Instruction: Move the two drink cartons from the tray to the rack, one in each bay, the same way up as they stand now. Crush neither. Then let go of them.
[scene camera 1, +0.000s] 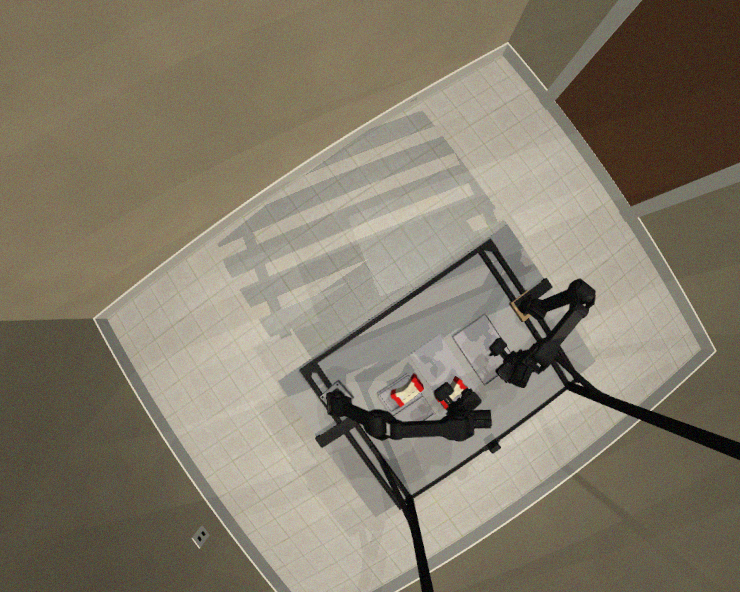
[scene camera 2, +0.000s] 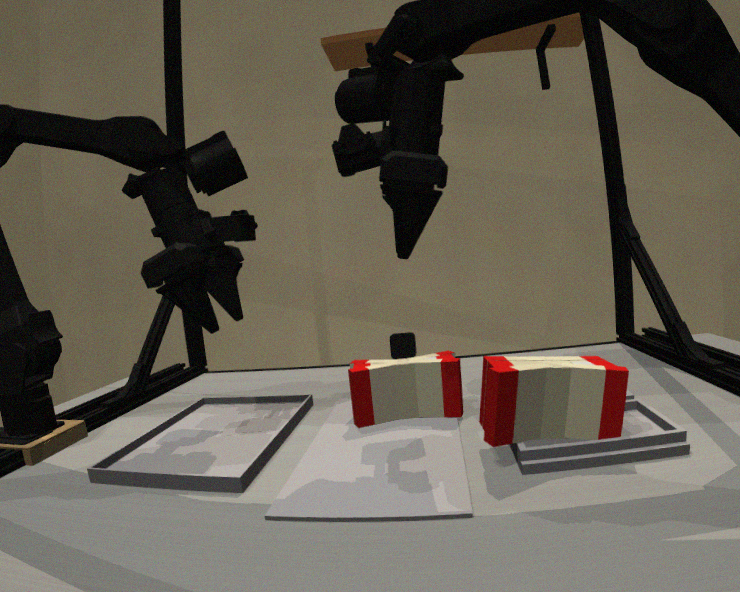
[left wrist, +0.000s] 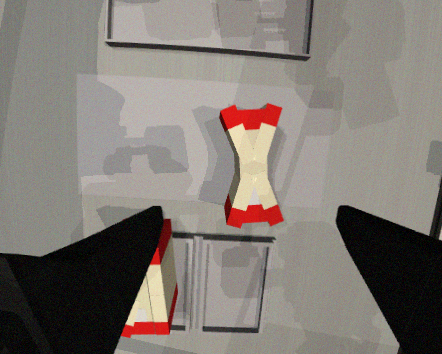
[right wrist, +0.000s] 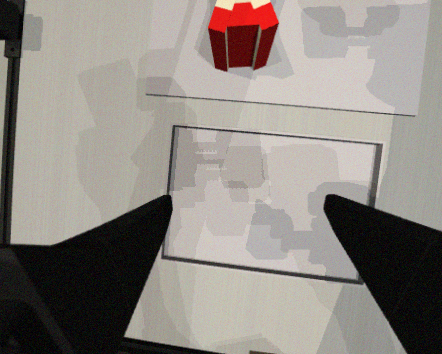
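Pixels of known places: left gripper, fingertip midpoint: (scene camera 1: 455, 399) (scene camera 2: 401, 256) (left wrist: 249, 214); right gripper, fingertip midpoint: (scene camera 1: 496, 363) (scene camera 2: 228, 325) (right wrist: 247, 201); left arm's base, origin of the base link: (scene camera 1: 336, 398); right arm's base, origin of the base link: (scene camera 1: 526, 305) (scene camera 2: 31, 431).
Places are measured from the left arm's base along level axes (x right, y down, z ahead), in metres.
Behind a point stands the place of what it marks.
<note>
A red-ended, cream, waisted carton (scene camera 1: 457, 387) @(x 0.286, y -0.028, z 0.406 m) (scene camera 2: 404, 388) @(x 0.283, y 0.002, z 0.376 m) (left wrist: 254, 165) @(x 0.298, y -0.028, z 0.376 m) (right wrist: 243, 15) @(x 0.296, y -0.028, z 0.425 m) stands on the pale mat. A second carton (scene camera 1: 407, 391) @(x 0.159, y -0.040, z 0.244 m) (scene camera 2: 555, 401) @(x 0.147, y -0.009, z 0.245 m) (left wrist: 157, 295) @(x 0.186, y -0.040, z 0.239 m) stands at one bay of the two-bay rack (scene camera 2: 654, 439) @(x 0.112, y 0.028, z 0.165 m) (left wrist: 197, 285) @(x 0.221, y 0.034, z 0.198 m); how deep it sits is unclear. The rack's other bay is empty. The tray (scene camera 2: 172, 480) @(x 0.138, y 0.034, z 0.604 m) (left wrist: 210, 48) @(x 0.258, y 0.031, z 0.518 m) (right wrist: 262, 270) @(x 0.272, y 0.033, z 0.690 m) holds no carton. My left gripper (scene camera 1: 457, 404) @(x 0.273, y -0.152, z 0.366 m) (scene camera 2: 404, 256) @(x 0.273, y -0.152, z 0.366 m) (left wrist: 249, 214) @(x 0.273, y -0.152, z 0.366 m) is open and empty above the mat's carton, fingers apart on both sides. My right gripper (scene camera 1: 515, 370) (scene camera 2: 225, 324) @(x 0.299, y -0.090, z 0.582 m) (right wrist: 247, 201) @(x 0.299, y -0.090, z 0.582 m) is open and empty above the tray.
The thin flat mat (scene camera 2: 320, 493) @(x 0.116, y 0.040, z 0.460 m) (left wrist: 140, 90) @(x 0.165, y 0.040, z 0.474 m) (right wrist: 350, 90) @(x 0.163, y 0.040, z 0.468 m) lies between tray and rack. A dark frame surrounds the table, with upright posts (scene camera 2: 607, 160) @(x 0.552, y -0.302, z -0.057 m) behind. A wooden shelf (scene camera 2: 506, 40) hangs on the wall behind the left arm.
</note>
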